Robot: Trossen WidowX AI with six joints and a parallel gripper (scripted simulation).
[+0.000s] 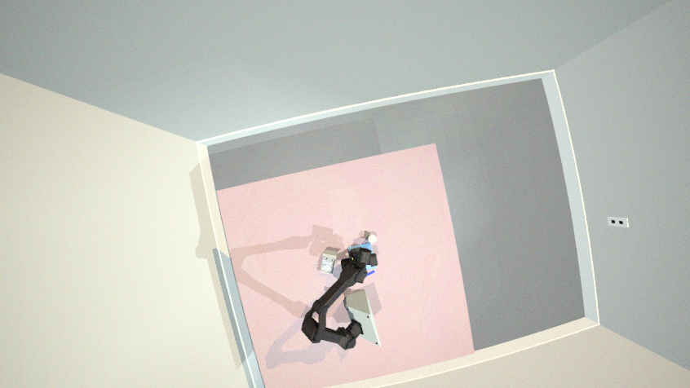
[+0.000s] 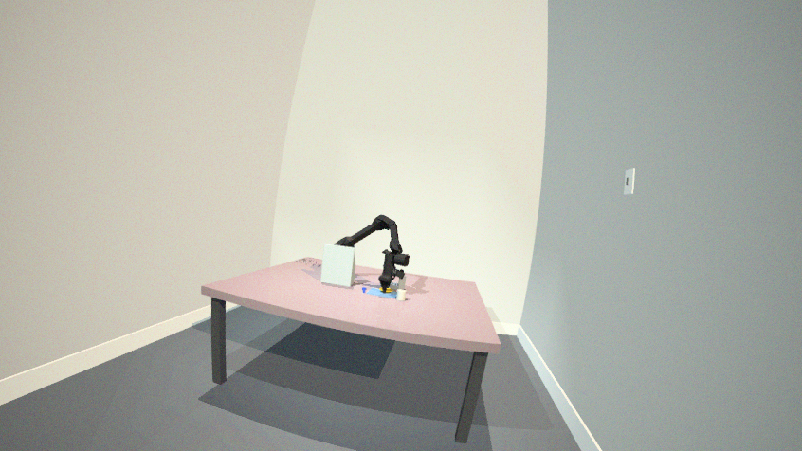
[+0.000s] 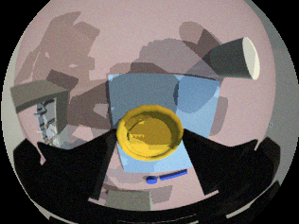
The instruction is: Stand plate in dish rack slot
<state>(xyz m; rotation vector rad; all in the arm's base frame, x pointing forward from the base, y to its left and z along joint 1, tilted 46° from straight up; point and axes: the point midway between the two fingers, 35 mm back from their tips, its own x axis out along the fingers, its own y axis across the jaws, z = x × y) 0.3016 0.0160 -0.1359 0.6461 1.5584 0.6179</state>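
My gripper tip is 1 cm short of the grey dish rack, 17 cm to the right of it and 2 cm below it. From my gripper tip the other things lie so: white cup 9 cm ahead, 10 cm to the right, 2 cm above; then yellow plate 1 cm above; then blue spoon 11 cm behind, 2 cm to the right.
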